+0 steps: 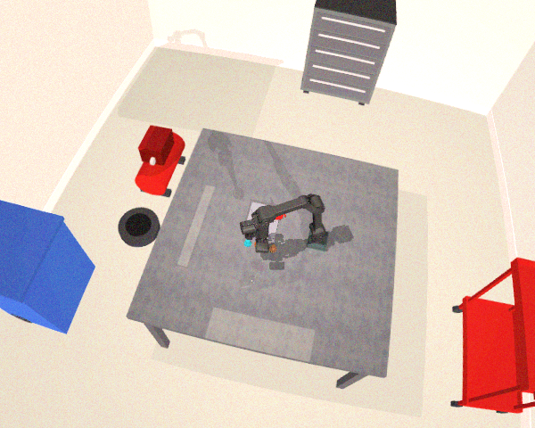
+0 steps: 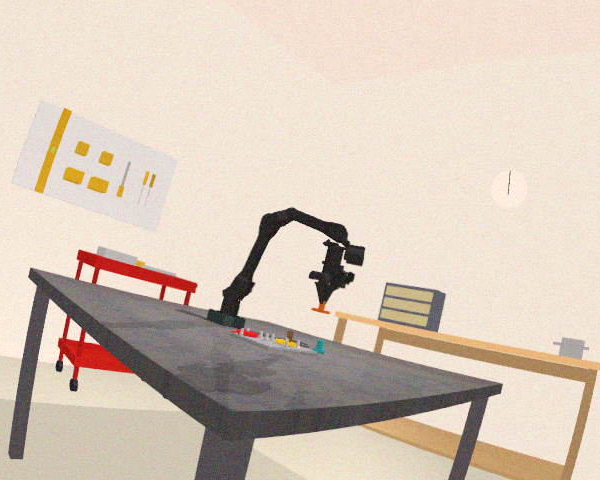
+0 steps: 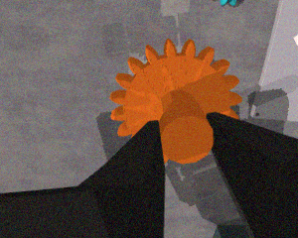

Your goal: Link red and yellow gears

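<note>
Now: the grey board 220 mm to the right of my gripper tip, 150 mm below it and 20 mm ahead of it. Round my gripper tip: cyan gear (140 mm below, 70 mm ahead, 60 mm to the right); brown gear (140 mm below, 60 mm behind, 50 mm to the right); orange gear (10 mm below).
</note>
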